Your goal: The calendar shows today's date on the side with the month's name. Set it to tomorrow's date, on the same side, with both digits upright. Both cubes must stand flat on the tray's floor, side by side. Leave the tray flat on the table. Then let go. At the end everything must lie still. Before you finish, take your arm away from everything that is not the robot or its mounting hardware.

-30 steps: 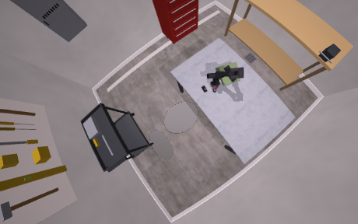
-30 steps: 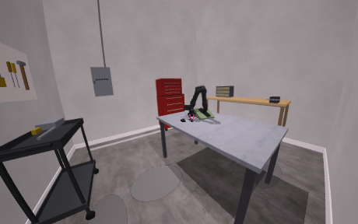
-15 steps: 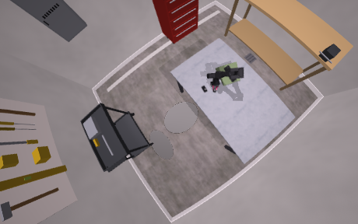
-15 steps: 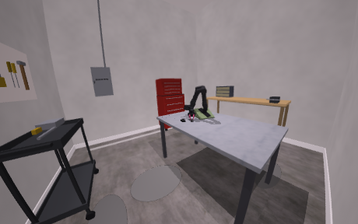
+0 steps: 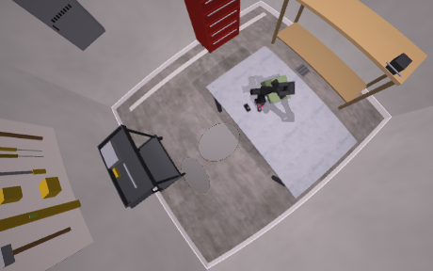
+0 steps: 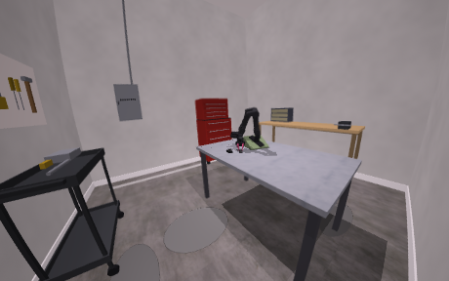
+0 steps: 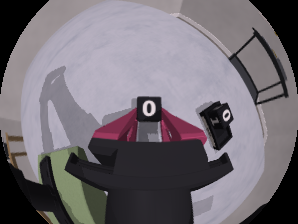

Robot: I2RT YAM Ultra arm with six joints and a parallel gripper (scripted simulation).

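My hand is 1 cm to the right of the black calendar cube and 1 cm above it.
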